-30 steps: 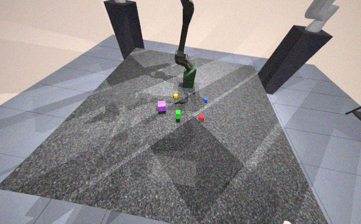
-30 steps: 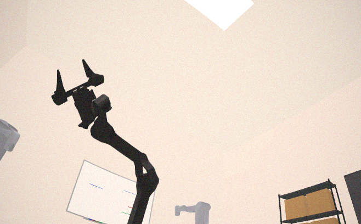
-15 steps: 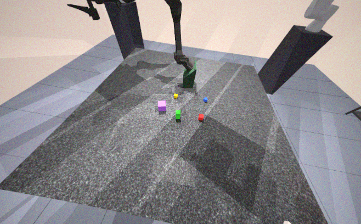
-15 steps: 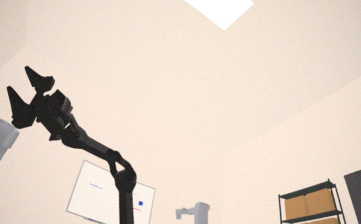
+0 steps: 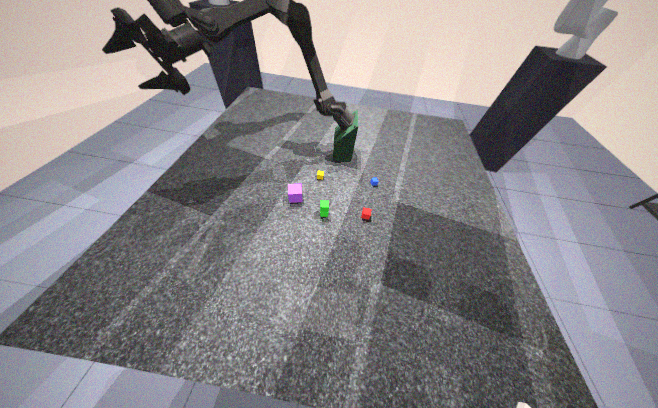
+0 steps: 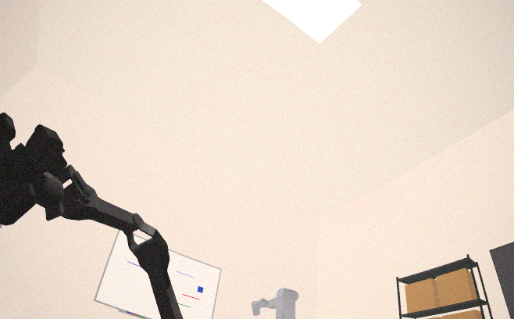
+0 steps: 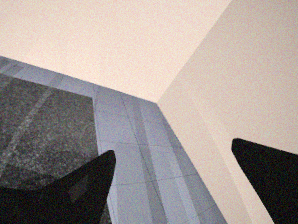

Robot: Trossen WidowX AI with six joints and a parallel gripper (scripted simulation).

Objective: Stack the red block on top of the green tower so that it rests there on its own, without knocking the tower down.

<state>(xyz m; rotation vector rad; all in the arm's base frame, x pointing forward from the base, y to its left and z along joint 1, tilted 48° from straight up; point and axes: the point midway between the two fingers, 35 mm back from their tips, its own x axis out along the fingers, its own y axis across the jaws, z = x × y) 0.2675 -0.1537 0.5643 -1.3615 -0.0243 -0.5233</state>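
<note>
Right now the red block is 10 mm behind my gripper tip, 690 mm to the left of it and 330 mm below it. Round my gripper tip: small blue block (180 mm behind, 700 mm to the left, 330 mm below); then purple block (10 mm behind, 420 mm to the left, 320 mm below); then small yellow block (140 mm behind, 480 mm to the left, 330 mm below).
</note>
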